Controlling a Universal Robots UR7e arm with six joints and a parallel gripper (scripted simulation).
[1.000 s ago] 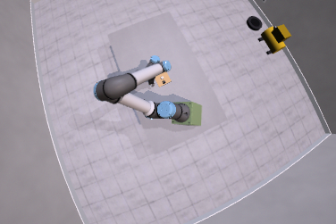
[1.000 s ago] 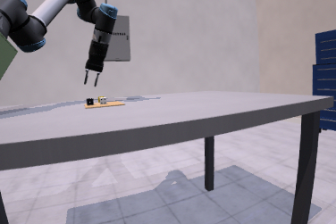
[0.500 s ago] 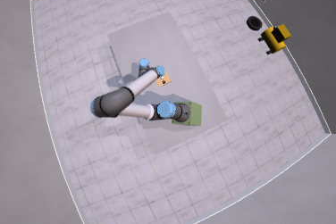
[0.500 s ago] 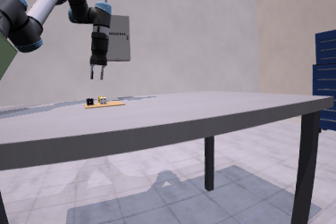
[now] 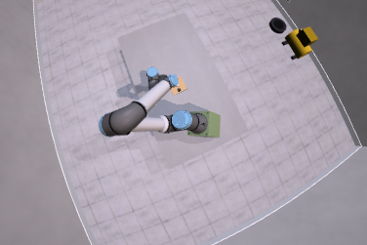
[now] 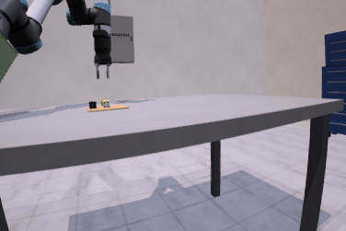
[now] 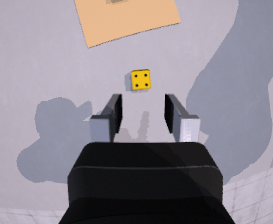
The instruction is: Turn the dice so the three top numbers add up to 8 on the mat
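Now: the yellow die 12 cm below my hand and 1 cm to the right of it. Also, from my hand: mat 14 cm to the right, 14 cm below; white die 14 cm to the right, 12 cm below.
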